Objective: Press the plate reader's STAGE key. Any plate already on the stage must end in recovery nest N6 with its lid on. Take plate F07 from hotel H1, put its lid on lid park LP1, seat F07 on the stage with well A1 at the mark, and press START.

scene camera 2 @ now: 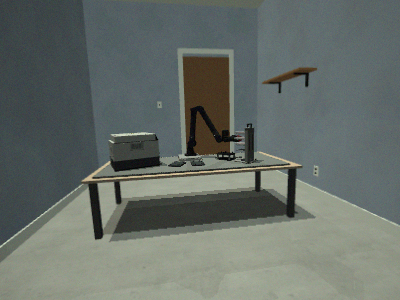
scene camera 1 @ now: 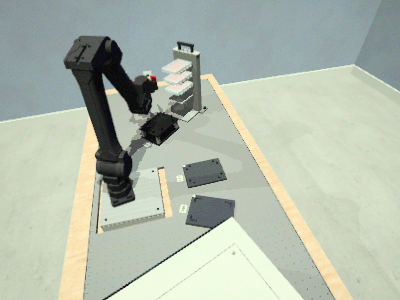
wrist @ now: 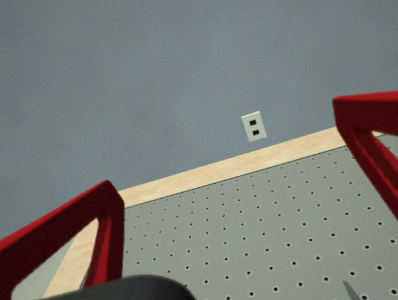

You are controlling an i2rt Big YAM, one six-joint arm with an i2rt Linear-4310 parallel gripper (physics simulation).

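Note:
Open and holding nothing, the gripper (wrist: 217, 155) shares the scene with a plate reader (scene camera 1: 174, 270).

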